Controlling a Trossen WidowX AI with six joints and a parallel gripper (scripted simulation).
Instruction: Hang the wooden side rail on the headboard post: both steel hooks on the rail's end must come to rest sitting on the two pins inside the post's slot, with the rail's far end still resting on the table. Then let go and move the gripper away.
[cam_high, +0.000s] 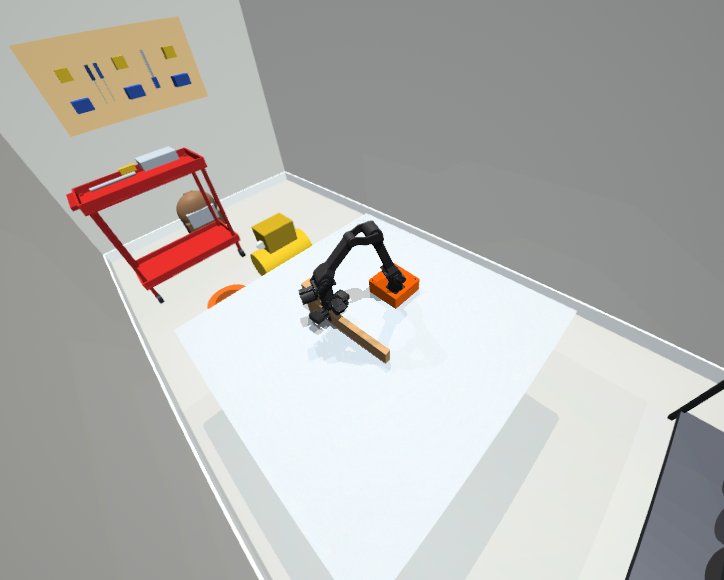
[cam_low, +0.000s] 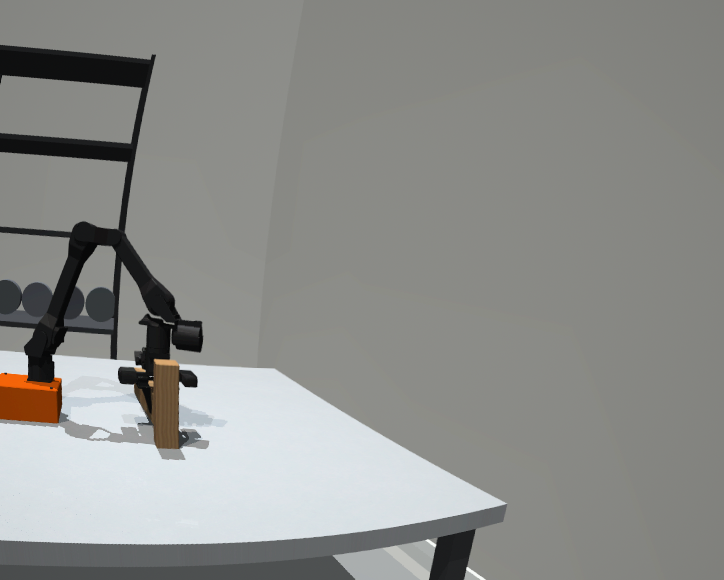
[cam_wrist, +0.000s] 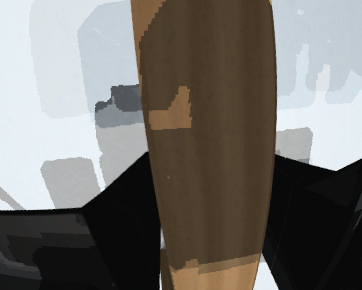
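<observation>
Right now the wooden headboard post is 12 cm to the right of my gripper tip, 5 cm above it and 1 cm ahead of it.
</observation>
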